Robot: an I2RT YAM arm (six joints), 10 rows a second.
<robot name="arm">
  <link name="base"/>
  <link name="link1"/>
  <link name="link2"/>
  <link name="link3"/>
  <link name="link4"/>
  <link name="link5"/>
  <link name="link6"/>
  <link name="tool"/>
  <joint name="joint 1" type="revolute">
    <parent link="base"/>
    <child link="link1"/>
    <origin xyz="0 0 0.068" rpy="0 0 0"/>
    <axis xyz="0 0 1"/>
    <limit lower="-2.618" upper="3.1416"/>
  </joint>
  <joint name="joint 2" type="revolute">
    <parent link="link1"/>
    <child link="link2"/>
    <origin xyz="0.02 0.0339 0.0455" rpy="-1.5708 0 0"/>
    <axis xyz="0 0 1"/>
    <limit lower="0" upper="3.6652"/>
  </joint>
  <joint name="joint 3" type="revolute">
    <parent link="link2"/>
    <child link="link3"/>
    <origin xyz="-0.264 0 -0.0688" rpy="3.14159 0 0"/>
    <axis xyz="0 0 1"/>
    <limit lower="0" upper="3.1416"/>
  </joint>
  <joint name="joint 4" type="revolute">
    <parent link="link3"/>
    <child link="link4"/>
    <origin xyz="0.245 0.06 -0.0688" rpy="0 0 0"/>
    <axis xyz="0 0 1"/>
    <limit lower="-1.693" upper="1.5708"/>
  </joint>
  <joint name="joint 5" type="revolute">
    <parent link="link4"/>
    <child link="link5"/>
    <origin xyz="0.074 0.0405 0.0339" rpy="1.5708 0 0"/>
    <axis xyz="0 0 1"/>
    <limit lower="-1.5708" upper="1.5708"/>
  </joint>
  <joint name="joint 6" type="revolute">
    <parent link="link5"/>
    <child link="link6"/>
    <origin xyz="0.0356 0 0.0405" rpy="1.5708 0 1.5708"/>
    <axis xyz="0 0 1"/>
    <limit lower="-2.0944" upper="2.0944"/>
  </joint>
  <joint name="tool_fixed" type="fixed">
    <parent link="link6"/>
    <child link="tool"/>
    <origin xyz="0 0 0" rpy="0 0 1.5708"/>
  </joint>
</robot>
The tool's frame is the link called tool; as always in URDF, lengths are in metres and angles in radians.
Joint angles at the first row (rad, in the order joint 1, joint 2, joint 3, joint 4, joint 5, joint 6):
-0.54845 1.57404 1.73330 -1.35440 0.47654 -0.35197
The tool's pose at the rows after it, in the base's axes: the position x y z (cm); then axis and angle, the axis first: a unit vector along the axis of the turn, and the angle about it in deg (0 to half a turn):
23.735 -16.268 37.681 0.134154 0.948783 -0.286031 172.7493
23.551 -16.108 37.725 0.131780 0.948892 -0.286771 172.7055
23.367 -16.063 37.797 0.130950 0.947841 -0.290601 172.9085
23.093 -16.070 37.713 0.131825 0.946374 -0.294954 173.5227
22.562 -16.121 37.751 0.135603 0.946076 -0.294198 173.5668
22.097 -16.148 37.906 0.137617 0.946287 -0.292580 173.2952
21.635 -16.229 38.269 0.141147 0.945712 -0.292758 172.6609
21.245 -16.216 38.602 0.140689 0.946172 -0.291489 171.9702
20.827 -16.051 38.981 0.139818 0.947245 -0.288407 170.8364
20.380 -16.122 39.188 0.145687 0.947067 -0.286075 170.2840
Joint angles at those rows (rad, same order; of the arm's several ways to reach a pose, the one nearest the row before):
-0.54462 1.55595 1.71361 -1.35392 0.47172 -0.35471
-0.54309 1.54665 1.70603 -1.35362 0.47237 -0.35875
-0.54421 1.54024 1.70207 -1.35412 0.48025 -0.36337
-0.54815 1.53210 1.69046 -1.35432 0.49202 -0.36651
-0.56018 1.51664 1.67733 -1.35426 0.48805 -0.37044
-0.57103 1.50290 1.67064 -1.35450 0.47964 -0.37721
-0.58380 1.49067 1.67314 -1.35443 0.47118 -0.38445
-0.59288 1.47873 1.67512 -1.35440 0.45924 -0.39546
-0.59877 1.46238 1.67515 -1.35358 0.44115 -0.40353
-0.61225 1.45121 1.67358 -1.35431 0.42913 -0.40411

